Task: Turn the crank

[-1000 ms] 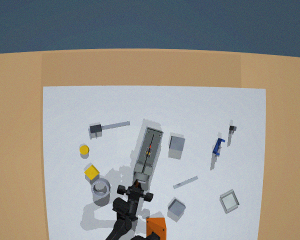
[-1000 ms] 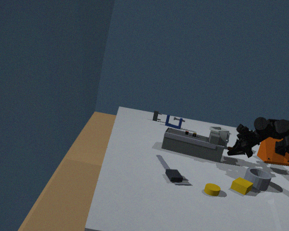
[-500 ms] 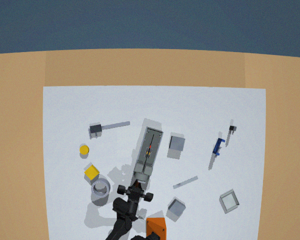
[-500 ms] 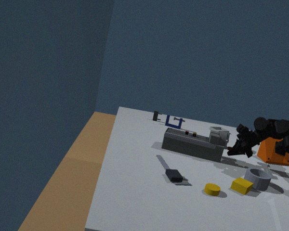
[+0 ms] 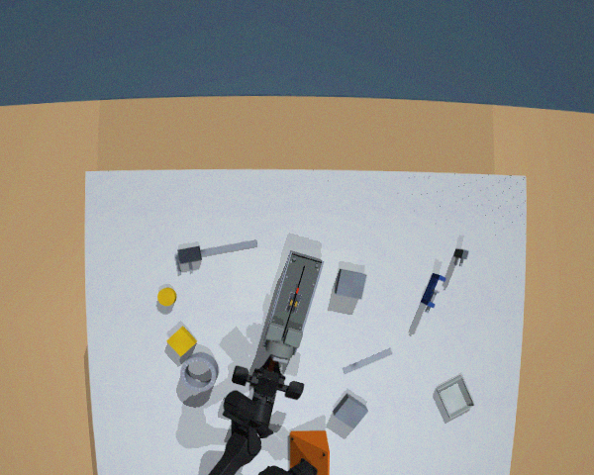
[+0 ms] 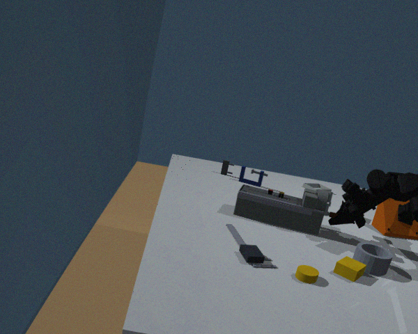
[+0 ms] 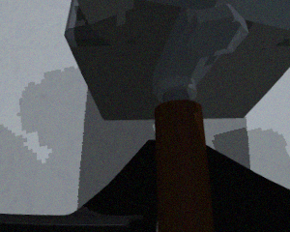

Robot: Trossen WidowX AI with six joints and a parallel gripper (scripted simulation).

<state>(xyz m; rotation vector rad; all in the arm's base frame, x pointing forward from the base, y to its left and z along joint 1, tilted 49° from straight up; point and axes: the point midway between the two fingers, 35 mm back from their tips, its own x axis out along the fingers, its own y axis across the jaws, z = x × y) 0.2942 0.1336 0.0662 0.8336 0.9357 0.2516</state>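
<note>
The brown crank handle lies 3 cm above my gripper tip and 2 cm behind it. Also, from my gripper tip: flat grey bar (27 cm to the right, 3 cm below); then red pointer (20 cm ahead, 5 cm above, 4 cm to the right); then yellow block (26 cm to the left, 2 cm below).
</note>
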